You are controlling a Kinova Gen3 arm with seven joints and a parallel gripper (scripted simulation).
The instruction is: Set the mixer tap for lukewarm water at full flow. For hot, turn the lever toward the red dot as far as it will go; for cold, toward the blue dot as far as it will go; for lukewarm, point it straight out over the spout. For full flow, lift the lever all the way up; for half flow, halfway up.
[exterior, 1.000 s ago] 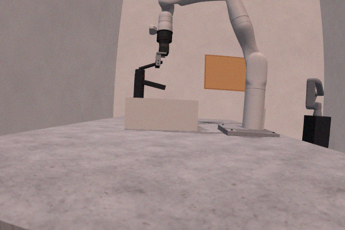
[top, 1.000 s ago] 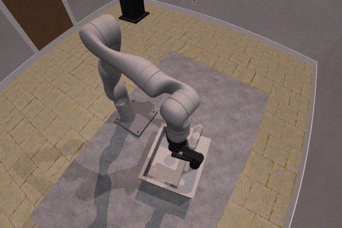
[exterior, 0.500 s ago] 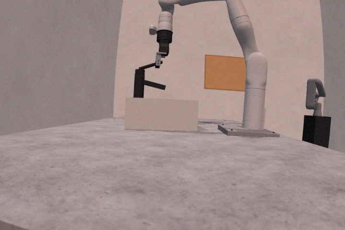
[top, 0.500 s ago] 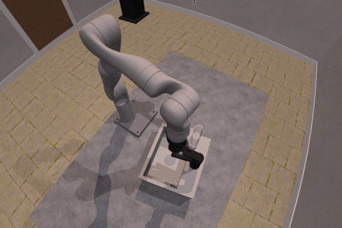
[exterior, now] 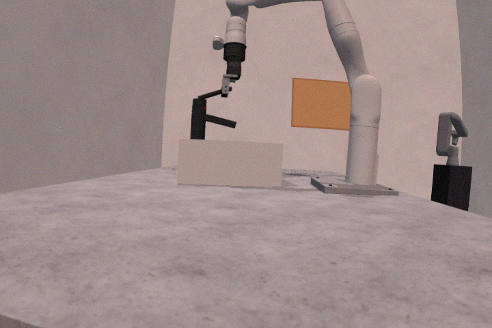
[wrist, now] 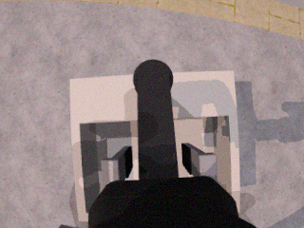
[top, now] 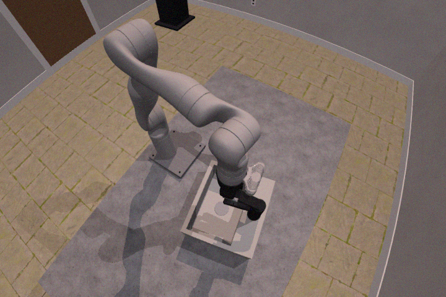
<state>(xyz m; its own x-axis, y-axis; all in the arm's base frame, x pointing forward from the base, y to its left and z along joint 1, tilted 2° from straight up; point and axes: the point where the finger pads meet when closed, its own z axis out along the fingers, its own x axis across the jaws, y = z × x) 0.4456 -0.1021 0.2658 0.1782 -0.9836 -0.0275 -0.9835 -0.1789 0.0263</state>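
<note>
Now: hand 30 mm short of the lever, 10 mm to the right of it and 10 mm above it. Round my hand: black mixer tap (70 mm below, 60 mm ahead, 10 mm to the left); then sink basin (260 mm below, 30 mm behind, 10 mm to the right).
</note>
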